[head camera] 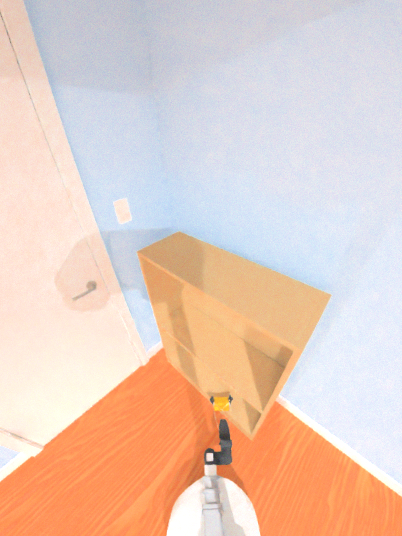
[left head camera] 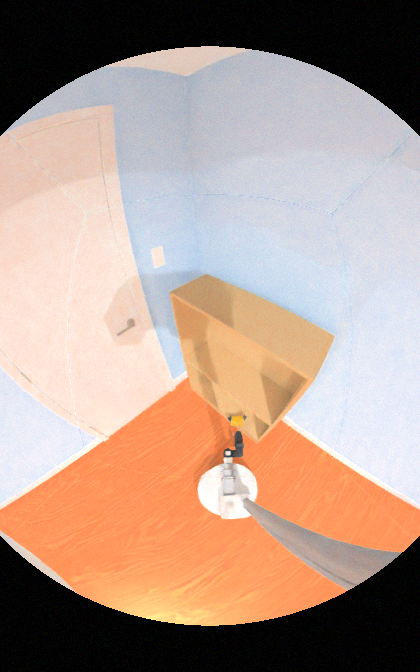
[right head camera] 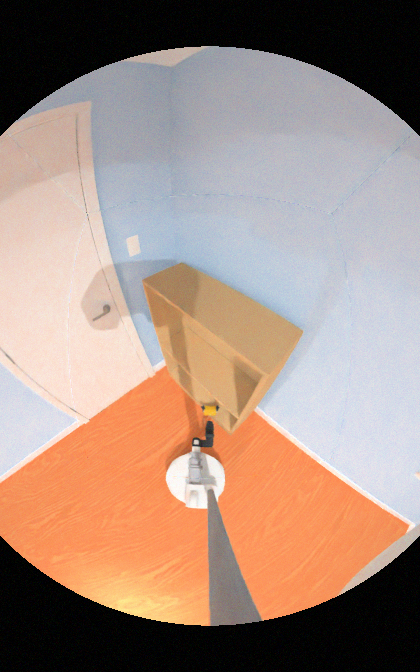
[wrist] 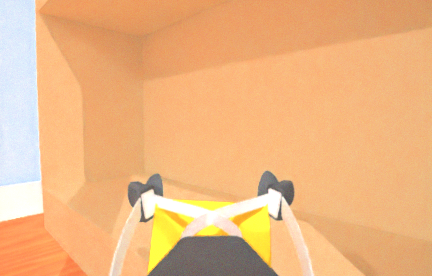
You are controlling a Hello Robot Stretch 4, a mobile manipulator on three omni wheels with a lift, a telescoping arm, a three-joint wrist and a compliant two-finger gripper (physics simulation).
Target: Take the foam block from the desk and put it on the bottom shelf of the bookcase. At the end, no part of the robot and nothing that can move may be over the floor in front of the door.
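Places are measured from the robot's base along level axes (x ahead, y left, z up), in metres.
Where they show: gripper, between the fingertips: (head camera: 221, 395) (left head camera: 236, 414) (wrist: 212, 187).
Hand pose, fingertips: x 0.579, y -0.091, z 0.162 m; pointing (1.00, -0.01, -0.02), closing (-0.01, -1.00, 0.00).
After its pixels a point has its place.
The yellow foam block (head camera: 221, 404) {x 0.529, y -0.088, z 0.152 m} (left head camera: 237, 421) {x 0.525, y -0.095, z 0.145 m} (right head camera: 210, 410) (wrist: 210, 207) {x 0.532, y -0.088, z 0.158 m} is held between the two dark fingertips of my gripper (head camera: 221, 399) {x 0.579, y -0.091, z 0.162 m} (left head camera: 237, 418) {x 0.579, y -0.091, z 0.162 m} (right head camera: 210, 408) (wrist: 212, 187) {x 0.579, y -0.091, z 0.162 m}, which is shut on it. The wooden bookcase (head camera: 270, 305) {x 0.534, y -0.227, z 1.033 m} (left head camera: 275, 332) {x 0.592, y -0.174, z 1.033 m} (right head camera: 235, 325) stands against the wall. In the head views the block overlaps the front of its lower compartment. The wrist view looks into a compartment, with the left side panel (wrist: 60, 125) {x 0.941, y 0.264, z 0.217 m}, back panel (wrist: 280, 130) {x 0.786, y -0.213, z 0.209 m} and bottom board (wrist: 95, 200) {x 0.826, y 0.135, z 0.073 m} showing. My gripper's palm hides part of the block. The desk does not show.
The door (head camera: 45, 225) {x 0.809, y 0.598, z 1.246 m} (left head camera: 45, 280) {x 0.634, y 0.776, z 1.343 m} (right head camera: 40, 250) is at the left, with floor (head camera: 100, 440) {x 0.397, y 0.693, z -0.027 m} in front of it. My round white base (head camera: 185, 515) {x 0.070, y 0.121, z 0.187 m} (left head camera: 207, 492) {x -0.017, y 0.133, z 0.187 m} (right head camera: 175, 477) stands on the wooden floor before the bookcase. Blue walls meet behind the bookcase.
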